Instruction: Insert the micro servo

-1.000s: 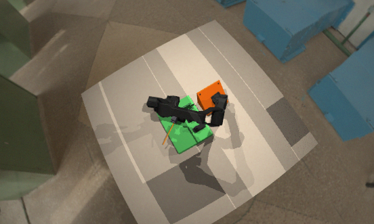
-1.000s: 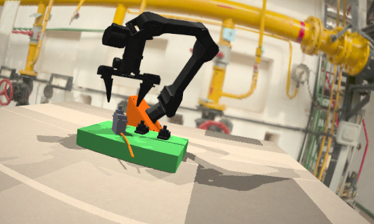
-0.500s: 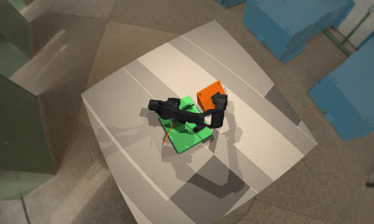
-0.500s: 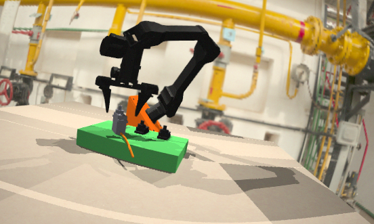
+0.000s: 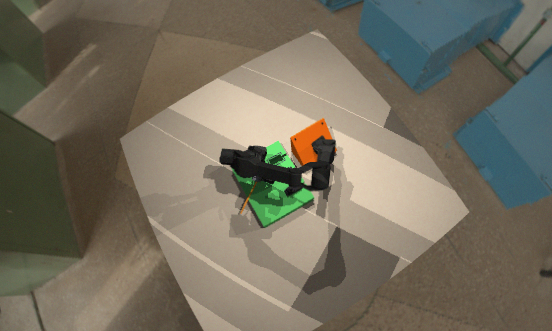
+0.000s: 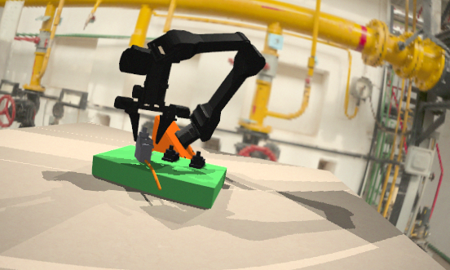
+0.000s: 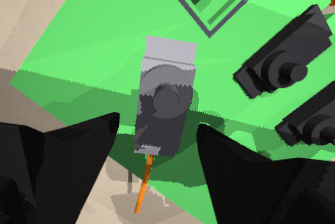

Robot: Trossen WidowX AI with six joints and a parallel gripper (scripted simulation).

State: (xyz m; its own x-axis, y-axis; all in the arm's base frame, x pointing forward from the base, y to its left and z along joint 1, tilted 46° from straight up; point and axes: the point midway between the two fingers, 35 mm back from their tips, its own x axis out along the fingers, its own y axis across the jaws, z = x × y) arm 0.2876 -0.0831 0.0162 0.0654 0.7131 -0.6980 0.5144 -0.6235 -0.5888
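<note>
My gripper tip is now 1 cm short of the green deck, 4 cm to the right of it and 7 cm above it.
</note>
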